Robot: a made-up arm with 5 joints.
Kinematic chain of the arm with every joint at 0, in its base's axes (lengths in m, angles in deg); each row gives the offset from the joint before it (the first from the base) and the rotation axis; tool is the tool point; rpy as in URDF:
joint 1: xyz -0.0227 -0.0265 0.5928 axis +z
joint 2: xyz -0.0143 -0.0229 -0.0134 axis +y
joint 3: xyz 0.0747 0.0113 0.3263 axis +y
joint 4: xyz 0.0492 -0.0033 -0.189 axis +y
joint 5: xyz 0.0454 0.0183 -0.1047 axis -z
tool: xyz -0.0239 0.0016 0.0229 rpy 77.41 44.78 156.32
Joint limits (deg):
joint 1: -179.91..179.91
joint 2: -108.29..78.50
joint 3: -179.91..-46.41
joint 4: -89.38..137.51
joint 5: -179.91..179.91
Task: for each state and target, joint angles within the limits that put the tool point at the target. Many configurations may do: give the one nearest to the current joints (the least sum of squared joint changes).
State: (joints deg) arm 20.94 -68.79 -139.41 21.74 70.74
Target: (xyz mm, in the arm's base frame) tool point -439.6 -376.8 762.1
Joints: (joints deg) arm 42.73 -105.07 -114.77 39.81 63.68
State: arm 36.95 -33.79 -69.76 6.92 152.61
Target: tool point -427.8 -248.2 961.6
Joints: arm 30.27 -81.56 -101.80 -2.37 153.34
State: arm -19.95 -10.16 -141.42 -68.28 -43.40
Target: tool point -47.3 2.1 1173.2
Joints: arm -54.96 -14.15 -140.66 -47.45 -21.12
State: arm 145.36 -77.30 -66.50 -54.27 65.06
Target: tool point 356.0 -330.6 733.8
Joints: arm 144.31 -108.29 -71.17 -68.07 67.44
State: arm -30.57 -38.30 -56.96 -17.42 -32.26
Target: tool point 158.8 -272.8 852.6
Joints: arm -52.01 -4.63 -53.59 -14.80 -33.72
